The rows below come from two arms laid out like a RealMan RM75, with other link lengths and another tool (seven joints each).
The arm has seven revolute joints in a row. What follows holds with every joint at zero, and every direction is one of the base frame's. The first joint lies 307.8 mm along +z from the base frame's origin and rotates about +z. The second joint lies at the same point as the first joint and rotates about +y. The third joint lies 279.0 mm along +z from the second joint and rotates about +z. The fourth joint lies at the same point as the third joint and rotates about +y. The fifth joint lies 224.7 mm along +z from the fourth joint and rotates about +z. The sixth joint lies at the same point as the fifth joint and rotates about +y. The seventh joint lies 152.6 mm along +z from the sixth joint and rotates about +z. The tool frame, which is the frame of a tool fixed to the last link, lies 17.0 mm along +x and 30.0 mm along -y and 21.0 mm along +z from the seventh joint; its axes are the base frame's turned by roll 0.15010, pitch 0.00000 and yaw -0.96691 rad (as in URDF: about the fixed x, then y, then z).
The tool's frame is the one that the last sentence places.
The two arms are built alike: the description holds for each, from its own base.
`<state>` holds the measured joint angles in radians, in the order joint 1, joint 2, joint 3, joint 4, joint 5, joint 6, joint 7, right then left.
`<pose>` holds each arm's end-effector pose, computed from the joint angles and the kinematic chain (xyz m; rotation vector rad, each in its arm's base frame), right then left.
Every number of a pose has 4 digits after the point. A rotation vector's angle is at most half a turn.
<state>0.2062 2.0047 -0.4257 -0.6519 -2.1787 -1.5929 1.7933 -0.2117 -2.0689 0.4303 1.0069 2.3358 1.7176 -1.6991</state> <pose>0.4554 0.2392 0.0750 -2.4062 0.4027 0.2657 -0.4203 0.2746 0.1278 -1.5309 -2.3185 -0.3814</pose>
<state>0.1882 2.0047 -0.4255 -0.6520 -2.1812 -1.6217 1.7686 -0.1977 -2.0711 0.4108 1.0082 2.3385 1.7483 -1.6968</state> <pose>0.4555 0.2296 0.0740 -2.4216 0.3872 0.2796 -0.4218 0.2648 0.1275 -1.5231 -2.3461 -0.3922</pose>
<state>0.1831 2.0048 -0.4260 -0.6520 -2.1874 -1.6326 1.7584 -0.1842 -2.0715 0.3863 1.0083 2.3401 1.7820 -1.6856</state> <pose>0.4555 0.2259 0.0731 -2.4328 0.3792 0.2821 -0.4228 0.2550 0.1286 -1.5224 -2.3655 -0.4085</pose>
